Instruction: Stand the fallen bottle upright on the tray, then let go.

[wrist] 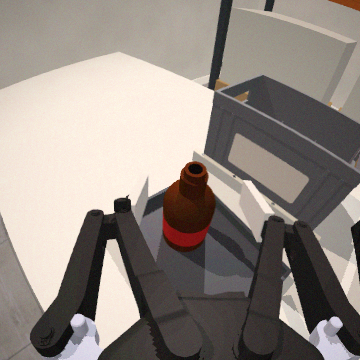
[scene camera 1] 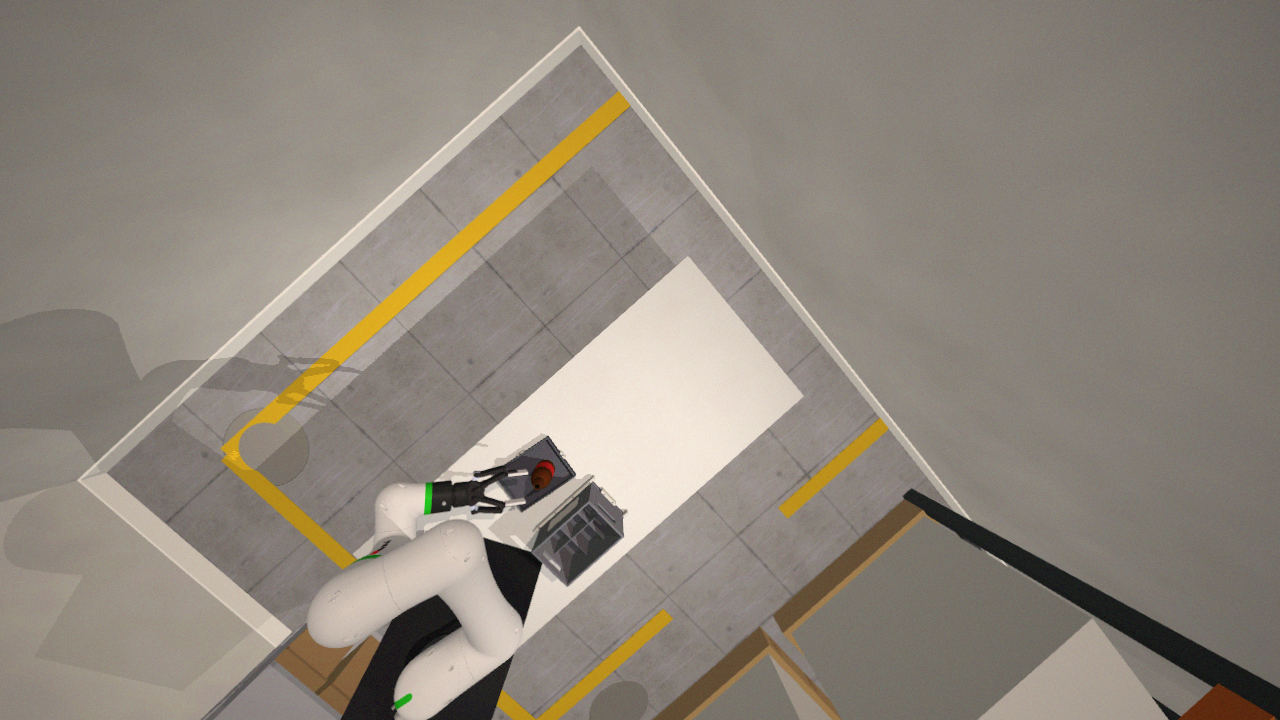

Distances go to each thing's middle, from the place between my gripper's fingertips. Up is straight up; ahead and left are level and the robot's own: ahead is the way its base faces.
Labels:
Right now the brown bottle (wrist: 188,203) is 90 mm below my hand, 30 mm to the right of it and 30 mm ahead of it. Round my hand: pale rail (wrist: 213,167) (180 mm to the right, 150 mm below).

